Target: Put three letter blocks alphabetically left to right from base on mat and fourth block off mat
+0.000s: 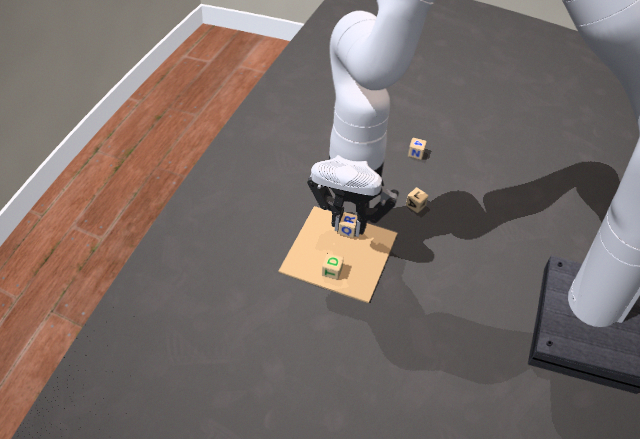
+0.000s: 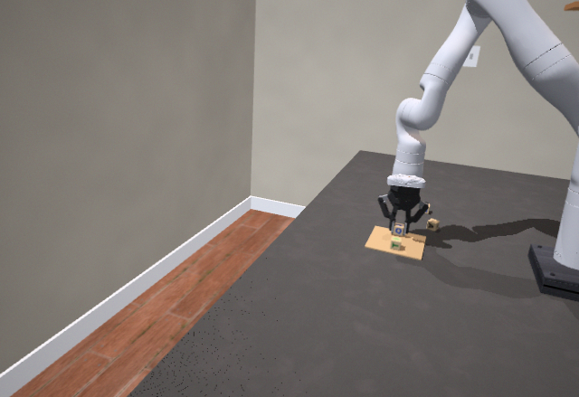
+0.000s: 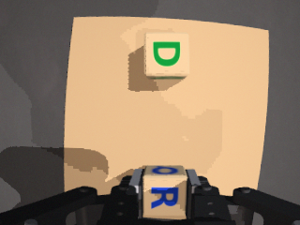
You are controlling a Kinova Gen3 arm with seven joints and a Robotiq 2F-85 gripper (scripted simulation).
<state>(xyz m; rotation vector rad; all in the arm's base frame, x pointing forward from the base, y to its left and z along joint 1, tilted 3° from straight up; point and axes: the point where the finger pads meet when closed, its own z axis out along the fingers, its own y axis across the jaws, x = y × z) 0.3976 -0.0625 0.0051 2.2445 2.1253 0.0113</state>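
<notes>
My hand is 40 mm to the right of the tan mat and 30 mm above it.
</notes>
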